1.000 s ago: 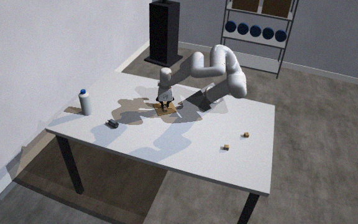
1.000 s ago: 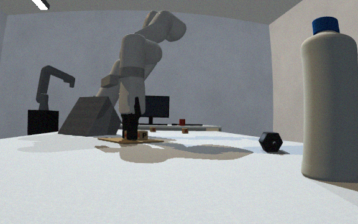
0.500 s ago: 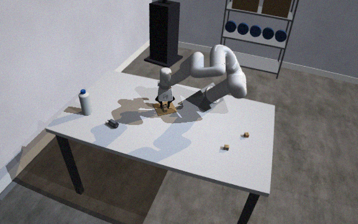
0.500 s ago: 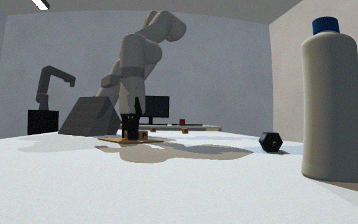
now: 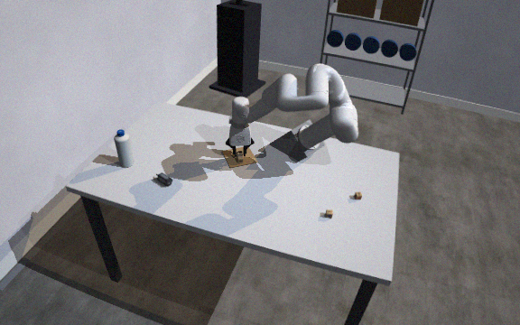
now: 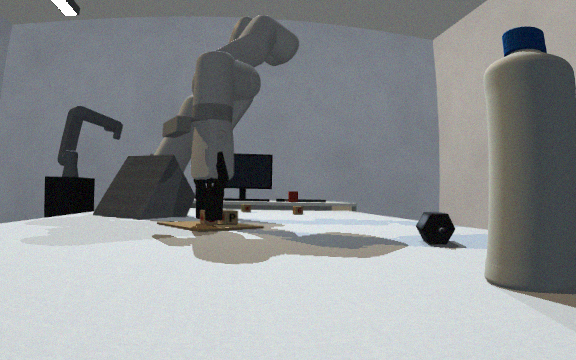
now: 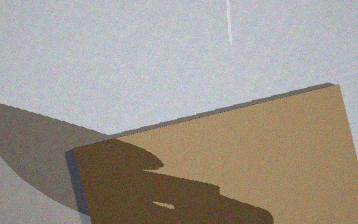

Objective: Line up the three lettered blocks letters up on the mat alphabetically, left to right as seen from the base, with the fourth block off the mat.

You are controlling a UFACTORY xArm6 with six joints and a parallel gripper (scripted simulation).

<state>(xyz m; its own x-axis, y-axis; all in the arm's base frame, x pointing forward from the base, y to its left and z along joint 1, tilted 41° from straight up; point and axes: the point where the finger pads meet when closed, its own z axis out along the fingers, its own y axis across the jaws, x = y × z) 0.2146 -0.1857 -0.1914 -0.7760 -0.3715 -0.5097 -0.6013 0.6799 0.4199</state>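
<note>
The tan mat is 30 mm below my hand. From my hand the other things lie so: white bottle: 340 mm ahead, 430 mm to the right, 60 mm above; black hexagonal object: 350 mm ahead, 190 mm to the right, 10 mm below.
</note>
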